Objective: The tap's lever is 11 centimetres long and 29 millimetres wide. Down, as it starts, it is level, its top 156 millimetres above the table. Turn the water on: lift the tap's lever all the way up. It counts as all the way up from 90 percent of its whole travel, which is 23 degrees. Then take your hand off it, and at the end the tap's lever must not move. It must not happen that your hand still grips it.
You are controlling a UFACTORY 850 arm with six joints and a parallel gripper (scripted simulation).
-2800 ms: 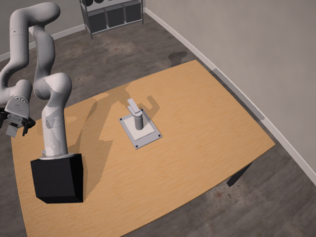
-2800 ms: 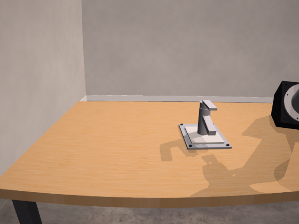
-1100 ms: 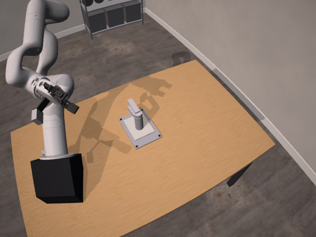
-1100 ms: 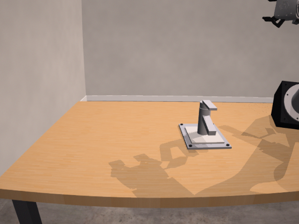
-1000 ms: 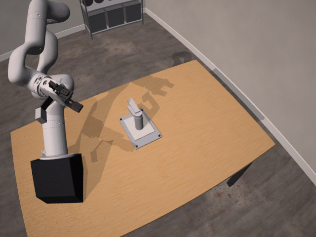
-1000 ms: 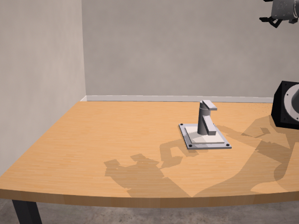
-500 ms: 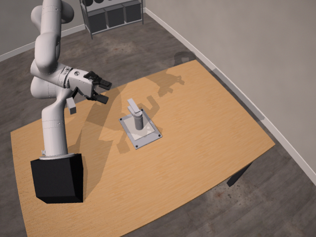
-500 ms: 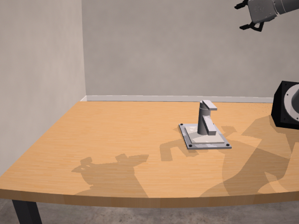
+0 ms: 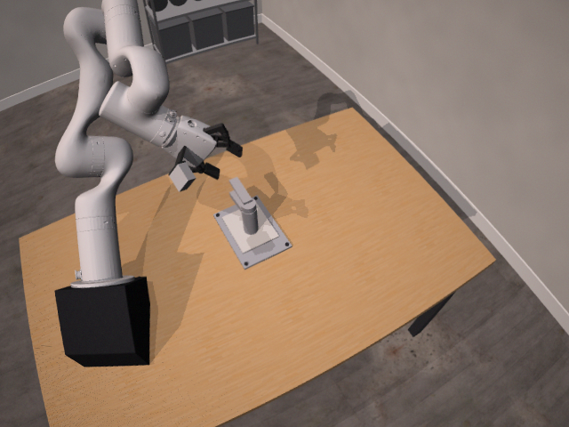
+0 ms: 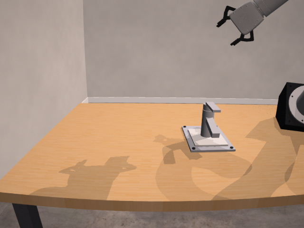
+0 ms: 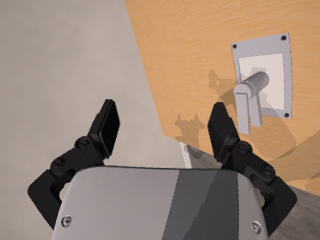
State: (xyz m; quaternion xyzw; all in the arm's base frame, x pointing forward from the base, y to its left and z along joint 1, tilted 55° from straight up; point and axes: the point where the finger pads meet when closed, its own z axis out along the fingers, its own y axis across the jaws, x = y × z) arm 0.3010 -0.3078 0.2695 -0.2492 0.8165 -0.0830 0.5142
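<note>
Now: hand 27 cm above the tap lever, 10 cm to the right of it and 6 cm short of it.
</note>
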